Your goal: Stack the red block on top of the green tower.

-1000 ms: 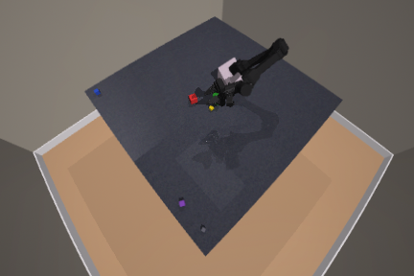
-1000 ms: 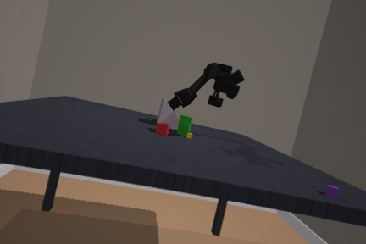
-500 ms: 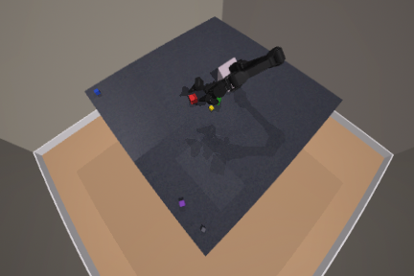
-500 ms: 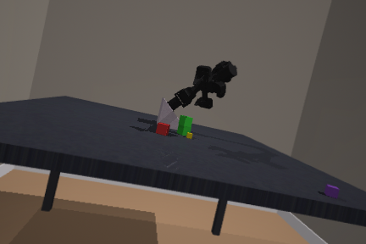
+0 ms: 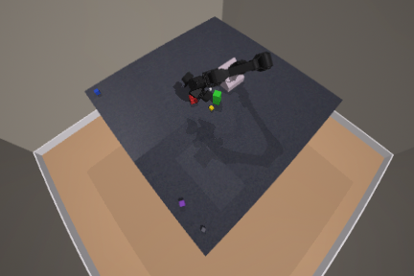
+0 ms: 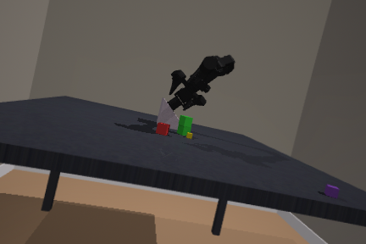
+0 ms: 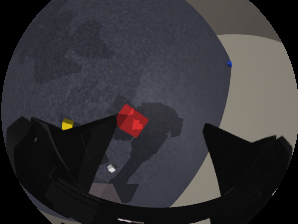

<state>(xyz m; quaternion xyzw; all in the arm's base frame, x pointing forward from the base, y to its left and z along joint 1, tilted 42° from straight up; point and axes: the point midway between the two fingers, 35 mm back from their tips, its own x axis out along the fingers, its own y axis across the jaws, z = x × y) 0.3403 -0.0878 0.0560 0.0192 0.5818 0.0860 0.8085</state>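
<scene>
Right now the red block is 3 cm behind my gripper tip, 2 cm to the right of it and 12 cm below it. Also, from my gripper tip: green block (13 cm behind, 9 cm to the left, 12 cm below); then yellow cube (7 cm behind, 11 cm to the left, 13 cm below); then purple cube (45 cm ahead, 38 cm to the left, 13 cm below).
</scene>
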